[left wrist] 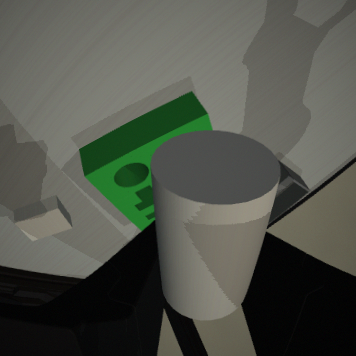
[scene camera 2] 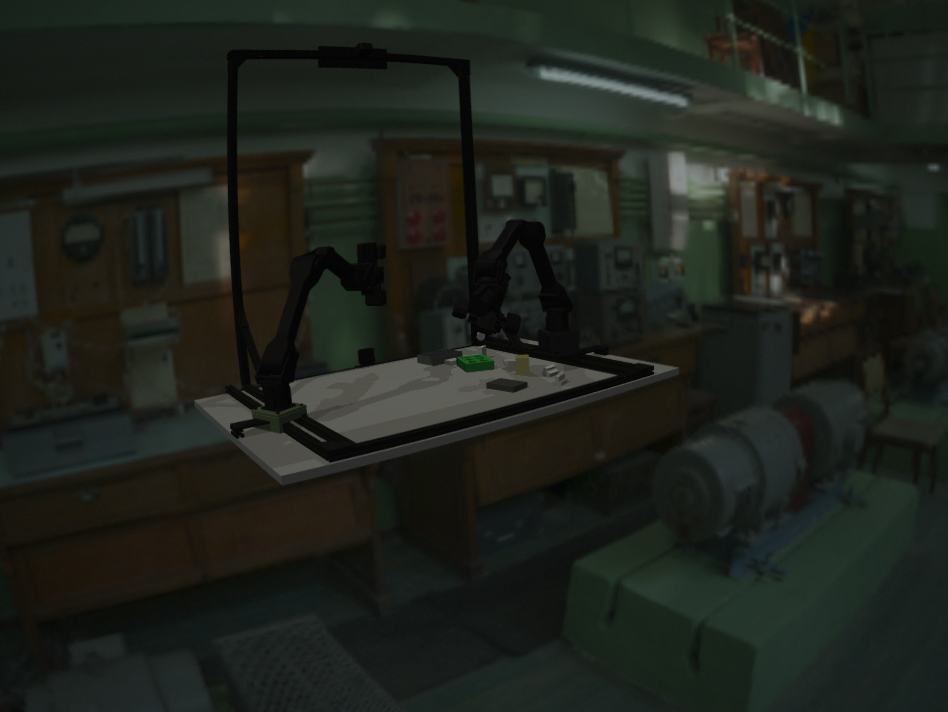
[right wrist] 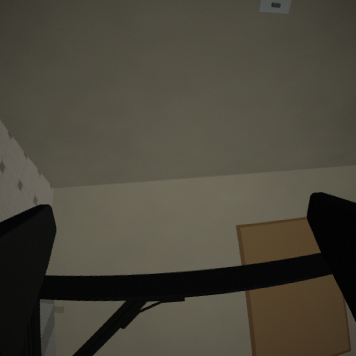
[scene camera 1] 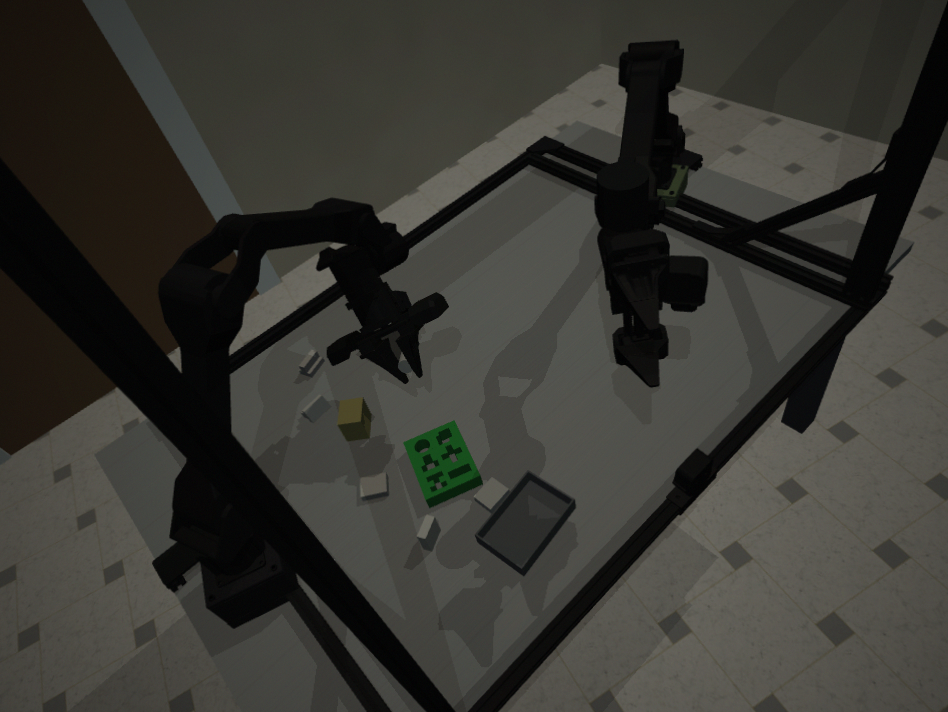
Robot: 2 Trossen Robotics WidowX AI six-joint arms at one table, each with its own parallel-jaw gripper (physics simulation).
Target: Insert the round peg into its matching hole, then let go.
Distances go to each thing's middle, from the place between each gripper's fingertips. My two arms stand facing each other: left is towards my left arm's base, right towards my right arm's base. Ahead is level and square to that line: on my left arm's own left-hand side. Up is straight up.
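Labels:
From my left hand, the dark tray [scene camera 1: 517,532] is 240 mm behind, 40 mm to the left and 90 mm below, and the round peg [left wrist: 213,190] is 30 mm ahead, 20 mm to the right and 20 mm above. As for the green hole board [scene camera 1: 456,478], my left hand is 80 mm past it, 50 mm to the right of it and 90 mm above it.
From my right hand, the round peg is 37 cm ahead, 7 cm to the left and 17 cm below. The green hole board is 26 cm ahead of my right hand, 14 cm to the left of it and 28 cm below it, and the dark tray is 10 cm ahead of my right hand, 13 cm to the left of it and 28 cm below it.

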